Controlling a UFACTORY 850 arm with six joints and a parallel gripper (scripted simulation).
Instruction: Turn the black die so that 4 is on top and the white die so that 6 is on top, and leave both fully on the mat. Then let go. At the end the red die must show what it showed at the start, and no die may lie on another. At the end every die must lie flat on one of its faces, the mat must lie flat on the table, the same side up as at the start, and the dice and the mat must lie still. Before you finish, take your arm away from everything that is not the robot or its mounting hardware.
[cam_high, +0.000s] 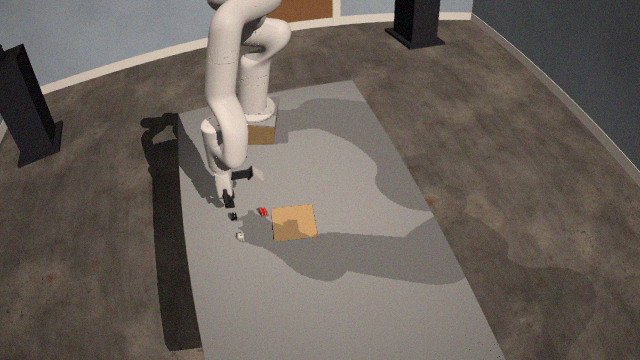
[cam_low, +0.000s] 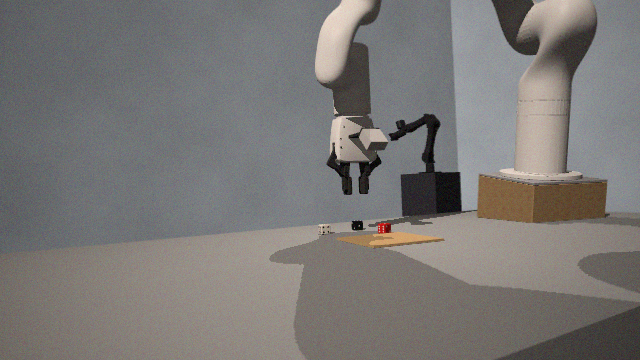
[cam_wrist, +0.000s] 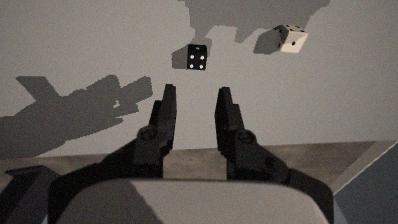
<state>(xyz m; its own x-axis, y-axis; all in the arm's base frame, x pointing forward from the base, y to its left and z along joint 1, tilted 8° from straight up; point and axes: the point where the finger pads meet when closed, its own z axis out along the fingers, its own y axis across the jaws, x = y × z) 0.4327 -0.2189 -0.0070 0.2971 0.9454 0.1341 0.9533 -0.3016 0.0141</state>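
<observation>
My gripper is now 90 mm above the black die. The rest, counted from my hand: tan mat (180 mm to the left, 100 mm below, 100 mm ahead); red die (100 mm to the left, 90 mm below, 20 mm ahead); white die (90 mm below, 90 mm ahead).
</observation>
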